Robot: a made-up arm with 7 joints. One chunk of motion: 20 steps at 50 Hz.
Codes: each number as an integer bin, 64 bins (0 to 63) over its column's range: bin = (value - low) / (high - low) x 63, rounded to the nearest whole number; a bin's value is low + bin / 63 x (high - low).
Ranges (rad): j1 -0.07..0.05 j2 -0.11..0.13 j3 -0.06..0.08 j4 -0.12..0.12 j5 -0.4..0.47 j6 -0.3..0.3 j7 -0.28..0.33
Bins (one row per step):
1: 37 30 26 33 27 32 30
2: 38 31 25 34 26 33 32
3: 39 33 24 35 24 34 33
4: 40 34 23 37 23 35 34
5: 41 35 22 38 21 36 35
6: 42 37 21 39 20 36 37
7: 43 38 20 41 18 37 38
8: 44 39 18 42 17 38 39
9: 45 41 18 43 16 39 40
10: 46 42 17 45 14 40 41
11: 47 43 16 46 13 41 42
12: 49 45 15 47 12 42 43
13: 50 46 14 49 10 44 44
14: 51 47 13 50 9 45 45
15: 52 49 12 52 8 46 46
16: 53 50 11 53 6 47 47
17: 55 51 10 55 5 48 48
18: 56 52 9 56 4 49 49
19: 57 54 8 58 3 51 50
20: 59 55 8 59 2 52 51
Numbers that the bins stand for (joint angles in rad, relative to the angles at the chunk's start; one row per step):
1: 0.0005 0.0043 -0.0022 0.0057 -0.0271 0.0048 0.0105
2: 0.0024 0.0081 -0.0044 0.0095 -0.0410 0.0143 0.0298
3: 0.0043 0.0157 -0.0067 0.0133 -0.0686 0.0238 0.0395
4: 0.0062 0.0195 -0.0089 0.0210 -0.0824 0.0333 0.0492
5: 0.0081 0.0233 -0.0111 0.0248 -0.1100 0.0429 0.0589
6: 0.0100 0.0310 -0.0133 0.0286 -0.1238 0.0429 0.0783
7: 0.0119 0.0348 -0.0156 0.0362 -0.1514 0.0524 0.0879
8: 0.0138 0.0386 -0.0200 0.0400 -0.1652 0.0619 0.0976
9: 0.0157 0.0462 -0.0200 0.0438 -0.1790 0.0714 0.1073
10: 0.0176 0.0500 -0.0222 0.0514 -0.2067 0.0810 0.1170
11: 0.0195 0.0538 -0.0244 0.0552 -0.2205 0.0905 0.1267
12: 0.0233 0.0614 -0.0267 0.0590 -0.2343 0.1000 0.1363
13: 0.0252 0.0652 -0.0289 0.0667 -0.2619 0.1190 0.1460
14: 0.0271 0.0690 -0.0311 0.0705 -0.2757 0.1286 0.1557
15: 0.0290 0.0767 -0.0333 0.0781 -0.2895 0.1381 0.1654
16: 0.0310 0.0805 -0.0356 0.0819 -0.3171 0.1476 0.1751
17: 0.0348 0.0843 -0.0378 0.0895 -0.3310 0.1571 0.1848
18: 0.0367 0.0881 -0.0400 0.0933 -0.3448 0.1667 0.1944
19: 0.0386 0.0957 -0.0422 0.1010 -0.3586 0.1857 0.2041
20: 0.0424 0.0995 -0.0422 0.1048 -0.3724 0.1952 0.2138

